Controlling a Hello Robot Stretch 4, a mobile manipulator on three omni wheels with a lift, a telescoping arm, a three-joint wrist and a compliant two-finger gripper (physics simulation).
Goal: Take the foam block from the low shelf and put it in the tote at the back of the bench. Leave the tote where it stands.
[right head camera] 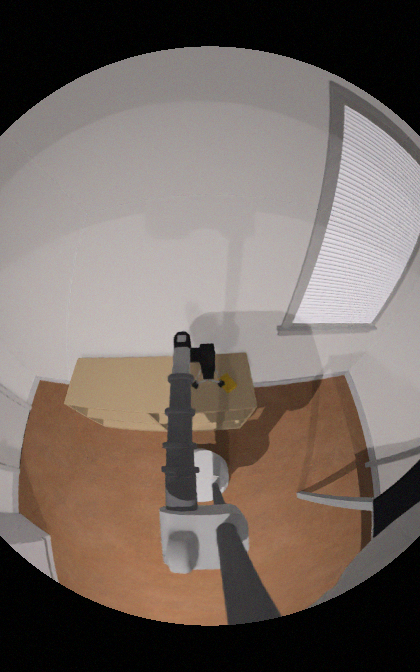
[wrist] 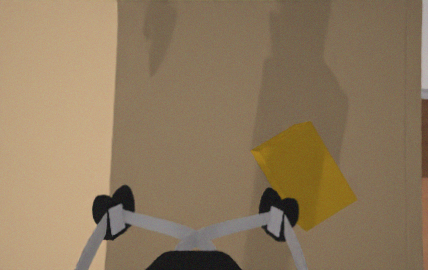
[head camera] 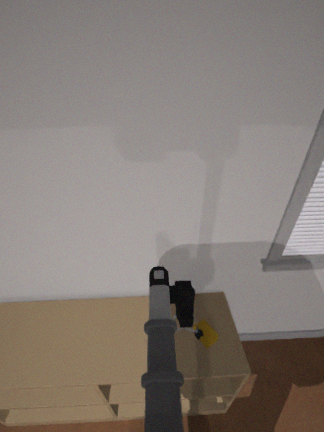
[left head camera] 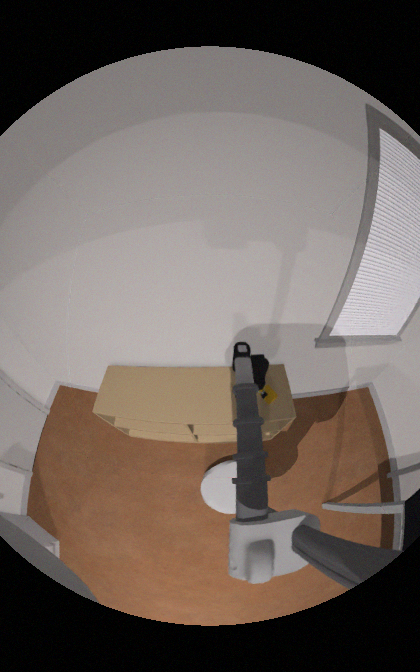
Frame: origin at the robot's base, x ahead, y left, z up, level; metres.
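Seen in the pictures: gripper, fingertip midpoint: (wrist: 198, 203) (head camera: 182, 337).
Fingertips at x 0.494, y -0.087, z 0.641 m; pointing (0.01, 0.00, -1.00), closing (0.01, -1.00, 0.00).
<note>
A point is followed by its place in that frame.
The yellow foam block (head camera: 208, 337) @[x 0.494, y -0.199, z 0.628 m] (left head camera: 270, 394) (right head camera: 229, 383) (wrist: 320, 175) @[x 0.522, y -0.206, z 0.628 m] lies turned at an angle on the right part of the low wooden shelf unit's top (head camera: 75, 340) @[x 0.528, y 0.382, z 0.583 m] (left head camera: 165, 392) (right head camera: 120, 380) (wrist: 210, 100) @[x 0.600, y -0.097, z 0.583 m]. My gripper (head camera: 186, 330) (right head camera: 208, 384) (wrist: 198, 203) @[x 0.494, y -0.087, z 0.641 m] is open and empty, over the unit. The block is to the right of the space between the fingers. In the wrist view the right fingertip overlaps the block's near left edge; whether they touch is unclear. The arm hides the left finger in the head view. The tote does not show in these views.
A wall (head camera: 100, 210) @[x 0.769, y 0.221, z 1.108 m] stands behind the unit, with a window (left head camera: 385, 240) (right head camera: 365, 215) at the right. The unit's open compartments face my round white base (left head camera: 217, 487) (right head camera: 206, 480). Part of a grey cabinet (right head camera: 25, 545) stands at the lower left.
</note>
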